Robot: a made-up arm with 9 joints.
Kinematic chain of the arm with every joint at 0, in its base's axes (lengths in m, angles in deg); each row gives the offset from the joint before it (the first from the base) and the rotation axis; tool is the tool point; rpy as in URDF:
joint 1: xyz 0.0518 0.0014 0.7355 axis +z
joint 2: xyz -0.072 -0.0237 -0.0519 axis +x
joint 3: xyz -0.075 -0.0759 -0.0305 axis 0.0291 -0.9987 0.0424
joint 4: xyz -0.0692 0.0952 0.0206 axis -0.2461 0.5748 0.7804
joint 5: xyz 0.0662 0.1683 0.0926 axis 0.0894 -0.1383 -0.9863
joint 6: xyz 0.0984 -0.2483 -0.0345 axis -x
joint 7: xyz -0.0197 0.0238 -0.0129 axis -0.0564 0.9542 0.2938
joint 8: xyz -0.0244 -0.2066 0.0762 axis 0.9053 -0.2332 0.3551
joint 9: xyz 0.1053 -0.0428 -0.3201 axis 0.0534 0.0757 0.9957
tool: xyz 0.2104 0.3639 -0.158 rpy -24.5 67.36 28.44
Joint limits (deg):
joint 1: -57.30..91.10
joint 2: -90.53..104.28
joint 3: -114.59..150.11
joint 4: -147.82..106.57
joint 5: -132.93..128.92
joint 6: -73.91..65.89
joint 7: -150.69..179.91
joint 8: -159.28..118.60
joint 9: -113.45..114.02
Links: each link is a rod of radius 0.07 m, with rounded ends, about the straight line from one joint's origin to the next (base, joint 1, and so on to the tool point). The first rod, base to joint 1, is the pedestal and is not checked.
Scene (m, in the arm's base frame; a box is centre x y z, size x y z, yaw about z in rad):
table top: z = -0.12
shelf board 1: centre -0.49 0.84 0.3 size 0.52 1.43 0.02 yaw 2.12
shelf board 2: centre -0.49 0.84 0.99 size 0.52 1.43 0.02 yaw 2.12
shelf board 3: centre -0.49 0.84 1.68 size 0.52 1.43 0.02 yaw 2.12
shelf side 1: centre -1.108 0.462 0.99 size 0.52 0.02 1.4 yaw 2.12
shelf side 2: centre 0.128 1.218 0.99 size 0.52 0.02 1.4 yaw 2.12
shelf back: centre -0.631 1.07 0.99 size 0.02 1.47 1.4 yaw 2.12
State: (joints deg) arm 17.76 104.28 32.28 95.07 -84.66 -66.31 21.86 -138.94 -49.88
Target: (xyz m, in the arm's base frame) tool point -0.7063 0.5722 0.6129
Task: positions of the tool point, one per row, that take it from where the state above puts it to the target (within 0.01 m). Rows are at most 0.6 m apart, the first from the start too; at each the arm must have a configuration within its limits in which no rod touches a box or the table.
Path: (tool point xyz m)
1: 0.1062 0.8222 1.4627
2: 0.5115 0.5889 1.4336
3: 0.8073 0.2671 1.2730
4: 0.9455 -0.0790 1.0052
5: 0.9121 -0.3762 0.6708
6: 0.7301 -0.5585 0.3218
7: 0.8740 -0.0463 0.5871
8: 0.6394 0.4272 0.7655
9: 0.1760 0.6395 0.8134
10: -0.2658 0.5285 0.7427
11: -0.4829 0.2072 0.6129
12: -0.6080 0.3975 0.5930
13: -0.7063 0.5722 0.6129

